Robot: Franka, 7 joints.
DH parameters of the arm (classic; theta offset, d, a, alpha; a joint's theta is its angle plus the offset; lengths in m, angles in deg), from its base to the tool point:
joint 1: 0 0.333 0 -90
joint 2: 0 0 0 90
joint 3: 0 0.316 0.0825 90
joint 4: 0 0 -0.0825 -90
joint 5: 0 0.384 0 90
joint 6: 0 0 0.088 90
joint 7: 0 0.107 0 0
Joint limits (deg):
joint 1: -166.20..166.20
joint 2: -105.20..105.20
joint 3: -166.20..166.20
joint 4: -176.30..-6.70
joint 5: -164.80..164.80
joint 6: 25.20..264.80
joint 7: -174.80..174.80
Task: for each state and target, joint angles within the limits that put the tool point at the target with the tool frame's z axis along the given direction. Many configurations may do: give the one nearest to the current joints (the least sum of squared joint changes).
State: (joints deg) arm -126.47 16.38 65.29 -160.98 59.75 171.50 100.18
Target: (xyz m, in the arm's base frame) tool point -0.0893 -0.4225 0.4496 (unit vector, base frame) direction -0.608 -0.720 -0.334
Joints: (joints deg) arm -142.43 -10.97 55.46 -145.77 66.88 219.03 100.18
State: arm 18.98 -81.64 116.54 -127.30 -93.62 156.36 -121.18
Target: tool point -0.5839 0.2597 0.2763 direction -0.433 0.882 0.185
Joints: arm 42.12 -71.57 99.92 -108.02 -101.53 154.62 -121.18
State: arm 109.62 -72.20 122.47 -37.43 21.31 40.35 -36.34
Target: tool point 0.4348 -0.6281 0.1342 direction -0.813 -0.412 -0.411
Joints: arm 137.81 -98.87 111.15 -9.68 6.83 84.63 -36.34
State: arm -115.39 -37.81 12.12 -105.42 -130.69 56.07 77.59
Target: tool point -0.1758 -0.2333 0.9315 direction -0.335 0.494 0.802
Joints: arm -120.02 -35.19 2.59 -110.10 -146.68 86.24 77.59
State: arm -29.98 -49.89 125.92 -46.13 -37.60 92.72 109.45
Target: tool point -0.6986 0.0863 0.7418 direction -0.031 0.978 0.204
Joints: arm 4.34 -58.55 121.89 -6.75 -43.78 98.90 109.45
